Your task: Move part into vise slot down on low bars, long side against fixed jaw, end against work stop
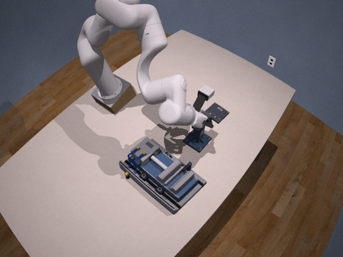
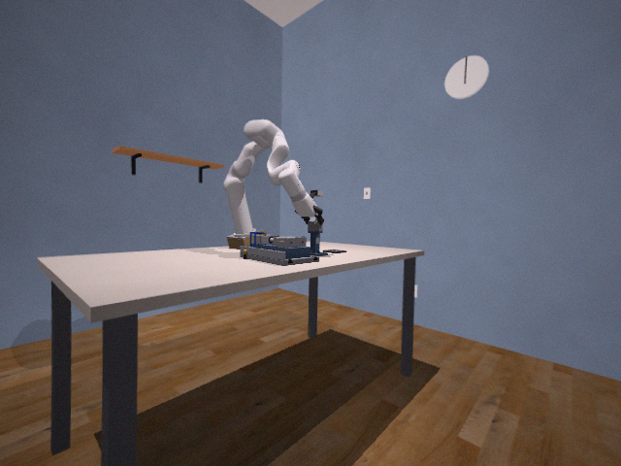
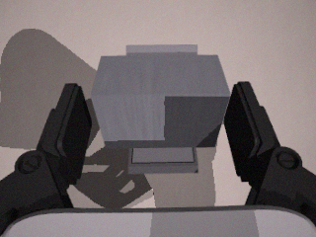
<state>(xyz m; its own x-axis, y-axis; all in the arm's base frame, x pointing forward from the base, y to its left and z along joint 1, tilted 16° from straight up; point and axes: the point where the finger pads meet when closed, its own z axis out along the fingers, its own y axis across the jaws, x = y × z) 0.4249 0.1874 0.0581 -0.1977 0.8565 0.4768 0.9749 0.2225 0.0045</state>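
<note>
My gripper is now 1 cm to the right of the part and 1 cm above it. Round my hand: white cylinder rod: 3 cm ahead, 22 cm to the right, 9 cm below; then blue post: 11 cm ahead, 14 cm to the right, 10 cm below; then work stop: 11 cm ahead, 16 cm to the right, 7 cm below.
</note>
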